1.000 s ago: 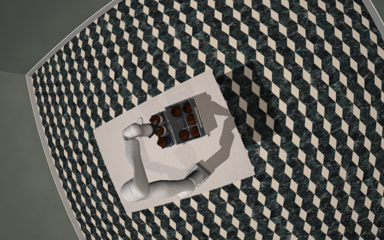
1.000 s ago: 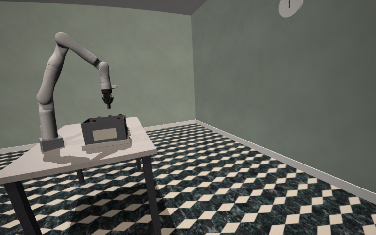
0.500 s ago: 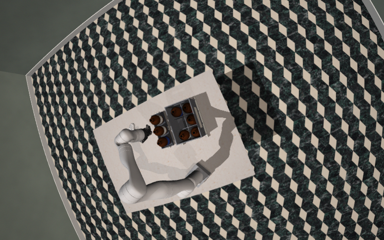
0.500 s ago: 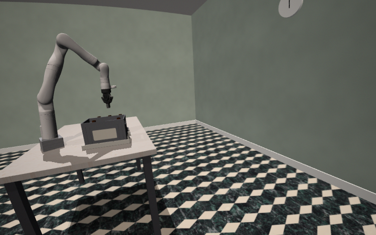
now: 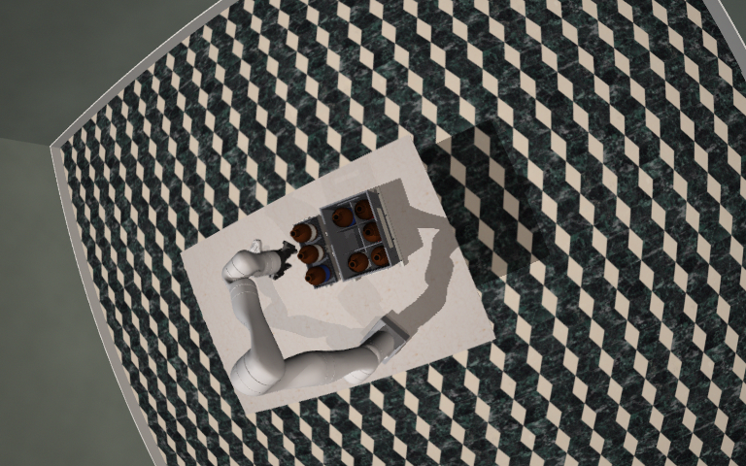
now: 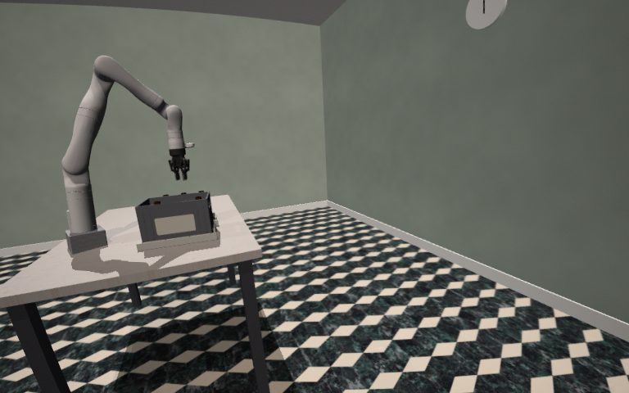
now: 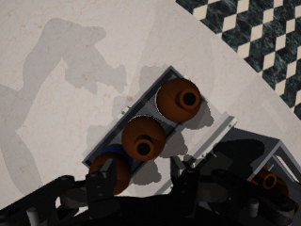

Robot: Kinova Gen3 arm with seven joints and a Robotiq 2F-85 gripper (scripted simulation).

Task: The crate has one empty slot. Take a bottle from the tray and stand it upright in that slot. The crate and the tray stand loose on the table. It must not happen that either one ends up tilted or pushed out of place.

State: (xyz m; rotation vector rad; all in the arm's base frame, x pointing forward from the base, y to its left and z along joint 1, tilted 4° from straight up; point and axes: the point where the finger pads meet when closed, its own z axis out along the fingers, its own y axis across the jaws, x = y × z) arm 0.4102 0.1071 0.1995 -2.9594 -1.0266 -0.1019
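My hand is 16 cm above the brown bottle. From my hand the other things lie so: grey tray 23 cm below; then grey crate 22 cm to the right, 16 cm below, 3 cm behind.
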